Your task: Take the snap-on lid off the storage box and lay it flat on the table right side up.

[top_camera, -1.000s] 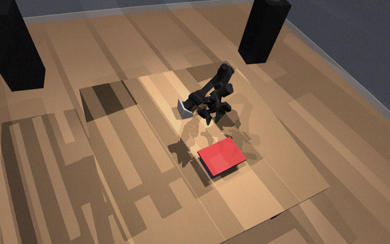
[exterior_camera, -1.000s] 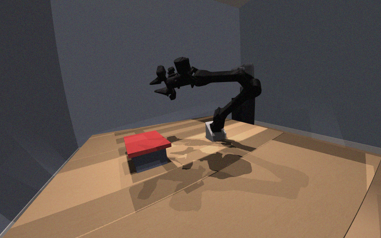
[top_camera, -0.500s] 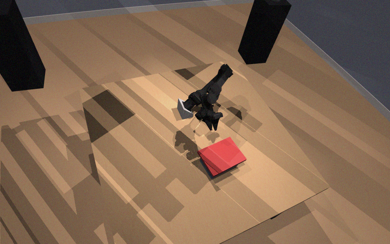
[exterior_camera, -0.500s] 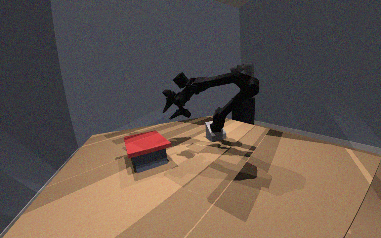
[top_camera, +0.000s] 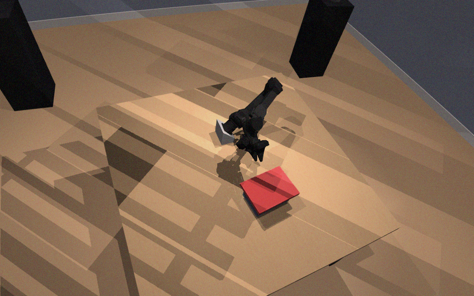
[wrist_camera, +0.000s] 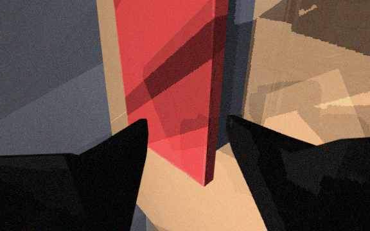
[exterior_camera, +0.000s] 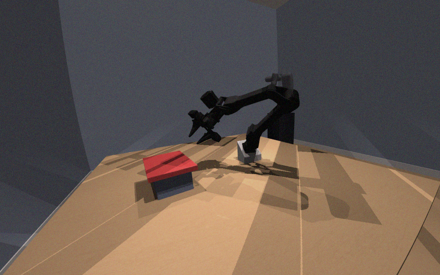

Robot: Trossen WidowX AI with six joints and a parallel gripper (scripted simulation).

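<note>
The red lid lies 12 cm ahead of my gripper tip, 3 cm to the left of it and 7 cm below it. Round my gripper tip: storage box: 12 cm ahead, 3 cm to the left, 12 cm below.
</note>
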